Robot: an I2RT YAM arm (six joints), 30 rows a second.
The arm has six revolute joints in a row. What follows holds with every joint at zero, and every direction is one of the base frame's. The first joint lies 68 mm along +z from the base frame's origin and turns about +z. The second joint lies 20 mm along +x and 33.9 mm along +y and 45.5 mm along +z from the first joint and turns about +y. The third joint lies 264 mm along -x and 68.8 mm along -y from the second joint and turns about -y. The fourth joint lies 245 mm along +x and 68.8 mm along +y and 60 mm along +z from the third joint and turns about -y. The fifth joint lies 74 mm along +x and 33.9 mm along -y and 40.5 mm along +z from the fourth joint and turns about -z. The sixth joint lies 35.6 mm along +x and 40.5 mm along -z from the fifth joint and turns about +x. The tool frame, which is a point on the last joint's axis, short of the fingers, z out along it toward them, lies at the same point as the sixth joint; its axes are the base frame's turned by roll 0, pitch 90 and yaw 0 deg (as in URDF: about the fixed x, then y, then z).
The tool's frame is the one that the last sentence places.
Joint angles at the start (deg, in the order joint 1, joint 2, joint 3, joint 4, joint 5, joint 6):
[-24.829 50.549 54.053 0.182 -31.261 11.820]
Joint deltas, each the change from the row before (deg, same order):
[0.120 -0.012 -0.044 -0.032 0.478 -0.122]
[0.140 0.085 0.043 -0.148 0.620 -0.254]
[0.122 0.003 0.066 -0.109 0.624 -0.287]
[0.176 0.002 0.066 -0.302 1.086 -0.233]
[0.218 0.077 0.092 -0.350 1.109 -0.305]
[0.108 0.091 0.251 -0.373 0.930 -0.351]
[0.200 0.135 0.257 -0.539 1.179 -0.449]
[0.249 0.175 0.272 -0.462 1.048 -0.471]
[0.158 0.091 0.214 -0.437 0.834 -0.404]
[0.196 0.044 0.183 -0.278 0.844 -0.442]
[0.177 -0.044 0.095 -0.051 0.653 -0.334]
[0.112 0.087 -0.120 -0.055 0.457 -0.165]
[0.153 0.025 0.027 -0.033 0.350 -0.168]
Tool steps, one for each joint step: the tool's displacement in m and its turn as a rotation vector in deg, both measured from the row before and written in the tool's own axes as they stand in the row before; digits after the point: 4 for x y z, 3 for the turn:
[0.0003 0.0000 0.0002 0.361 -0.023 -0.082]
[0.0003 -0.0002 0.0005 0.502 0.060 -0.150]
[-0.0002 0.0001 0.0001 0.500 -0.063 -0.258]
[0.0001 -0.0001 0.0002 0.932 0.025 -0.109]
[0.0003 -0.0002 0.0005 0.930 0.119 -0.138]
[-0.0006 -0.0002 0.0003 0.843 0.036 -0.250]
[-0.0002 -0.0002 0.0006 1.029 0.195 -0.260]
[-0.0002 0.0000 0.0008 0.843 0.190 -0.311]
[-0.0002 0.0000 0.0004 0.713 0.174 -0.273]
[-0.0004 0.0002 0.0002 0.660 0.026 -0.383]
[-0.0006 0.0004 -0.0001 0.459 -0.151 -0.363]
[0.0011 -0.0003 0.0007 0.376 0.192 -0.066]
[0.0000 0.0003 0.0002 0.199 0.000 -0.154]

